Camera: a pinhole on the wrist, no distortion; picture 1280 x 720 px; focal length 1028.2 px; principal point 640.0 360.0 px. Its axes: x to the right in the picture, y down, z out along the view. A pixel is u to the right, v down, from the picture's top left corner.
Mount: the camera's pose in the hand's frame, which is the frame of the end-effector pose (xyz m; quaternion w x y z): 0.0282 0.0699 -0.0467 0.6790 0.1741 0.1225 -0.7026
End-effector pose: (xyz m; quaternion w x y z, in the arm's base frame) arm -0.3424 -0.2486 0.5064 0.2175 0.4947 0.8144 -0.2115
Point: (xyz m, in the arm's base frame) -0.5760 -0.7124 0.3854
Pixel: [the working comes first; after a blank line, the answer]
In the camera's frame: 0.2694 -0.1474 0.5403

1152.7 79.5
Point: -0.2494 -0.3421 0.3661
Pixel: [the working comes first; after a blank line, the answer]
In the camera's frame: -0.0854 -0.0394 0.2138

229.4 170.4
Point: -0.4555 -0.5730 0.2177
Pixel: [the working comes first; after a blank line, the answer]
In the camera's frame: 0.0637 -0.0081 0.5214

765.7 344.0
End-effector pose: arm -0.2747 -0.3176 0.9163 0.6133 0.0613 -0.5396 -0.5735
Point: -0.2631 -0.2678 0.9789
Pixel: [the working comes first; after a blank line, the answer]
In the camera's frame: -0.0346 -0.0262 0.0862

226.8 47.4
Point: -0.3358 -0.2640 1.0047
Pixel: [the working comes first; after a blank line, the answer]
In the camera's frame: -0.0375 0.0090 0.1549

391.1 419.9
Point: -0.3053 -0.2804 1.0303
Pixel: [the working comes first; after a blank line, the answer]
In the camera's frame: -0.0582 0.0265 0.1215

147.1 584.7
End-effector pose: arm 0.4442 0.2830 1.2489 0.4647 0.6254 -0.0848 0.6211
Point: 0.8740 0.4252 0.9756
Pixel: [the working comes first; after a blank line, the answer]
In the camera's frame: 0.4440 -0.0628 0.4179

outside the picture
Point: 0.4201 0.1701 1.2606
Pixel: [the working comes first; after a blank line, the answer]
In the camera's frame: -0.0571 -0.0699 0.0998

outside the picture
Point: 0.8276 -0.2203 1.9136
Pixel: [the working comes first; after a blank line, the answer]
In the camera's frame: -0.5733 0.4228 0.5853

outside the picture
